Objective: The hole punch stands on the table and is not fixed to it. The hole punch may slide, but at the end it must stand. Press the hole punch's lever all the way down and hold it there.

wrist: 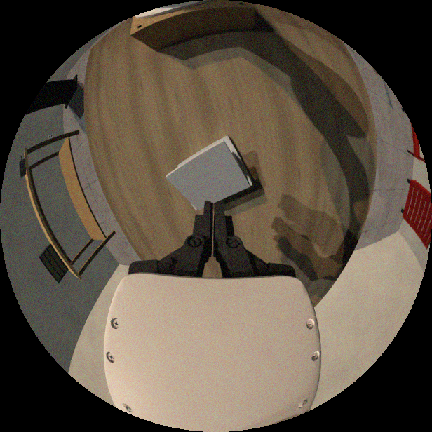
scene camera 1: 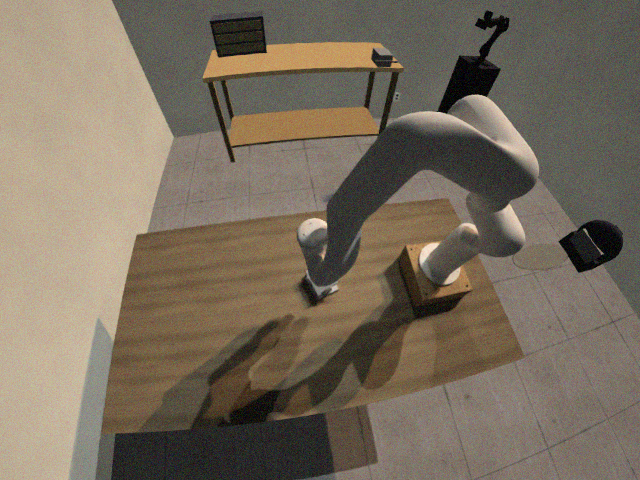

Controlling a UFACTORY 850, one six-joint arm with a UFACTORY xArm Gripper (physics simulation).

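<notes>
The hole punch (scene camera 1: 332,289) (wrist: 212,172) stands on the wooden table (scene camera 1: 206,279) (wrist: 135,125). In the wrist view its broad grey lever plate faces up, with a pale edge of the punch showing at the top and right and a dark shadow at the lower right. In scene camera 1 the arm hides most of it. My gripper (wrist: 212,213) is shut and empty, with its fingertips overlapping the lever's near edge in the wrist view. Whether they touch the lever, and how far down the lever is, I cannot tell. The gripper's fingers are hidden in scene camera 1.
My arm's base stands on a wooden block (scene camera 1: 434,298) (wrist: 195,30) at the right of the table. The arm arches over the table between block and punch. A workbench (scene camera 1: 310,57) and a black pedestal (scene camera 1: 469,80) stand farther back. A pale wall (scene camera 1: 62,180) rises at the left.
</notes>
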